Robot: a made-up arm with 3 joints.
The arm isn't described. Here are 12 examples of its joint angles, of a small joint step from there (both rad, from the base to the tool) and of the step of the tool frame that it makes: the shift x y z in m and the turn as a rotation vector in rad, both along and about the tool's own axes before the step.
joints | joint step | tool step
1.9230 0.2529 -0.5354 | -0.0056 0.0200 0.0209 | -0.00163 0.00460 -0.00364 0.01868 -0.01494 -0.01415
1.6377 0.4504 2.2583 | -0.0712 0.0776 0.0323 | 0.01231 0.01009 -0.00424 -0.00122 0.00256 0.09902
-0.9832 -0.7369 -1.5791 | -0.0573 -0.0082 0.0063 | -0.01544 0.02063 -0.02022 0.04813 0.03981 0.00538
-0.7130 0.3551 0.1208 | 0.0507 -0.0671 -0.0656 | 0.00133 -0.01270 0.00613 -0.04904 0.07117 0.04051
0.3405 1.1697 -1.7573 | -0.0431 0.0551 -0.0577 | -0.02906 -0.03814 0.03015 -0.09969 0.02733 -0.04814
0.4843 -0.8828 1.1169 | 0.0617 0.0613 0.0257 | 0.01531 0.00594 0.00432 -0.02677 0.01114 0.06922
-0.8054 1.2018 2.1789 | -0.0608 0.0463 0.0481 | 0.00469 0.00382 -0.00557 -0.01009 0.00709 0.04822
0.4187 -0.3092 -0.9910 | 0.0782 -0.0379 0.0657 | 0.04264 0.01870 -0.00214 0.03773 -0.03424 0.07427
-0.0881 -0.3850 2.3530 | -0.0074 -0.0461 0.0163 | 0.00761 0.00449 -0.00189 0.02228 -0.03828 -0.02624
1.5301 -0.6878 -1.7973 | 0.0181 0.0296 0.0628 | -0.00660 0.01100 -0.01169 0.04893 -0.00862 -0.03086
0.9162 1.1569 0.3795 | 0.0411 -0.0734 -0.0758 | -0.01618 -0.01617 0.00144 -0.03598 0.07319 -0.00725
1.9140 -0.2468 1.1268 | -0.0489 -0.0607 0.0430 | -0.01428 0.01116 -0.01468 0.06289 -0.01998 -0.07324
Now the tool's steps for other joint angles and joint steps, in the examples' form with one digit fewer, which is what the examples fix.
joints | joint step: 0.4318 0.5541 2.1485 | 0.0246 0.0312 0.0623
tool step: -0.0084 0.0235 -0.0211 0.0724 0.0366 0.0127
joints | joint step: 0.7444 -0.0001 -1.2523 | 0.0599 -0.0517 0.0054
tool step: 0.0421 0.0081 0.0041 0.0028 -0.0379 0.0688
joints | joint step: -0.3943 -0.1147 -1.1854 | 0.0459 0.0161 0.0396
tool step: 0.0202 0.0095 -0.0025 0.0308 -0.0478 0.0046
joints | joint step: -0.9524 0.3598 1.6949 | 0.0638 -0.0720 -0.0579
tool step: -0.0249 -0.0193 0.0086 -0.0376 0.0519 -0.0776
